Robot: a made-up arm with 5 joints.
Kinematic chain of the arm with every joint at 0, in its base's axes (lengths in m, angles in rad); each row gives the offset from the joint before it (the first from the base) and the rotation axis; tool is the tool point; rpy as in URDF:
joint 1: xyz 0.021 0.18 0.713 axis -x
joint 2: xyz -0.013 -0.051 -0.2 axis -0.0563 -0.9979 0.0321
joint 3: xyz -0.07 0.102 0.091 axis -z
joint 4: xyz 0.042 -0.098 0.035 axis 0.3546 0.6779 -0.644
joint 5: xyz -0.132 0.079 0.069 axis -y
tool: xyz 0.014 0.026 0.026 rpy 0 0 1.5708
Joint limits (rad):
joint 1: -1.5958..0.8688
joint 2: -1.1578..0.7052
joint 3: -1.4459..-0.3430
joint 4: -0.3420..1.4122
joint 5: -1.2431..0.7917
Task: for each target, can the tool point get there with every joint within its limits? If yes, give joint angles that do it. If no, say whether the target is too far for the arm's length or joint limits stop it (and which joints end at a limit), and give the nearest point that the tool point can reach.
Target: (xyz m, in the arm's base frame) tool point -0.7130 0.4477 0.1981
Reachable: no: too far | nearest point -0.2514 0.2691 0.5417 | short by 0.603 m
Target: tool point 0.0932 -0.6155 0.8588
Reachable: no: too far | nearest point 0.0407 0.0692 0.8321 | short by 0.687 m
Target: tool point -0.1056 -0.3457 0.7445
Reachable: no: joint limits stop it (at a limit: joint 1, joint 2, joint 4, joint 5) | nearest point -0.1934 0.0225 0.6812 | short by 0.384 m
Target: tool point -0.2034 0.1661 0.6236
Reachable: yes | joints 0.4067 0.5598 -0.7226 0.0475 -0.7628
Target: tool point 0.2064 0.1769 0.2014
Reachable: no: joint limits stop it (at a limit: joint 1, joint 2, joint 4) | nearest point 0.2656 0.1922 0.5257 | short by 0.330 m
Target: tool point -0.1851 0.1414 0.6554
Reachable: yes | joints 0.0925 0.4890 -1.2186 -0.0796 0.2584
